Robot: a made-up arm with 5 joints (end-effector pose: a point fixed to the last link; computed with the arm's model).
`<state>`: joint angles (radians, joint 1 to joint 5).
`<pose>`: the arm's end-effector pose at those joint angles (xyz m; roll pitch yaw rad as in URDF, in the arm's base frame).
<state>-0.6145 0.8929 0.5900 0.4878 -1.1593</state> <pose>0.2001 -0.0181 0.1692 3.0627 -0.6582 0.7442</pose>
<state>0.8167 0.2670 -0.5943 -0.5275 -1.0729</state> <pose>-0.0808 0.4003 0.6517 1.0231 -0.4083 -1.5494</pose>
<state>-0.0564 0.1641 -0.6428 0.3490 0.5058</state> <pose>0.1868 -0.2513 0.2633 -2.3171 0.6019 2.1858</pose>
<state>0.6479 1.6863 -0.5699 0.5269 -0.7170</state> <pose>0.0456 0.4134 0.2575 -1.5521 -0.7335 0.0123</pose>
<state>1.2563 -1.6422 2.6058 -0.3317 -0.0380</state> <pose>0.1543 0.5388 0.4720 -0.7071 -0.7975 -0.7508</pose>
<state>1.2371 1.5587 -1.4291 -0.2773 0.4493</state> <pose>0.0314 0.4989 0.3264 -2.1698 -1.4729 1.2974</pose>
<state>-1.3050 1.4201 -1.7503 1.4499 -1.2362</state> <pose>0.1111 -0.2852 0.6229 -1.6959 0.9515 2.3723</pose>
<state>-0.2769 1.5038 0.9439 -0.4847 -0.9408</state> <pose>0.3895 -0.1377 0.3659 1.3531 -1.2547 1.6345</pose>
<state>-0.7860 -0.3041 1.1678 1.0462 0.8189</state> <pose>-0.2626 0.0212 0.7300 1.5344 0.8294 -1.6469</pose>
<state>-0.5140 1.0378 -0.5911 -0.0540 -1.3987</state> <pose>0.1648 0.2830 0.2398 3.0173 -1.2248 1.9964</pose>
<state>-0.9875 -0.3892 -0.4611 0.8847 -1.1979</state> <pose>0.0713 -0.2687 0.3930 -1.7184 0.1150 2.3493</pose>
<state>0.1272 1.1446 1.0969 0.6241 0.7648</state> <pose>-0.1581 0.4217 0.5094 -1.7086 1.1621 0.0186</pose>
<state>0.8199 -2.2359 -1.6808 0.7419 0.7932</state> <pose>-0.1375 0.3707 0.7227 -0.5007 0.7691 0.9203</pose>
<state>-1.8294 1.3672 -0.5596 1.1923 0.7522</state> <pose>-0.2151 0.2591 0.7349 1.5504 -0.1344 -1.7071</pose>
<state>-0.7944 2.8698 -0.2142 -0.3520 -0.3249</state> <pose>0.3049 -0.2412 0.3223 2.2086 -1.2676 0.5572</pose>
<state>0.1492 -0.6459 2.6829 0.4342 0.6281</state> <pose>-0.2011 0.3637 0.3279 -2.1456 0.7602 -0.2141</pose>
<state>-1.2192 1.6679 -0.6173 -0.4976 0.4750</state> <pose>0.0619 -0.2755 0.2910 2.9588 0.3555 0.6115</pose>
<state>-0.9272 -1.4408 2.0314 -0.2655 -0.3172</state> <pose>0.1396 -0.1549 0.1800 -2.9586 0.0188 1.3799</pose>
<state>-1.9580 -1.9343 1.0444 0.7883 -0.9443</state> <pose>0.1534 -0.2167 0.8011 -0.7301 0.6075 3.0203</pose>
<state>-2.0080 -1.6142 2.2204 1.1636 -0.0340</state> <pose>-0.1971 0.0716 0.8890 1.2047 0.2355 -1.1512</pose>
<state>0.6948 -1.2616 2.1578 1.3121 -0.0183</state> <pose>-0.2885 0.0036 0.3064 -1.8812 0.3903 1.0729</pose>
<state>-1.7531 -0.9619 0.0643 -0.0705 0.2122</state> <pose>0.1632 -0.2886 0.7656 -0.6937 0.5780 -3.0868</pose>
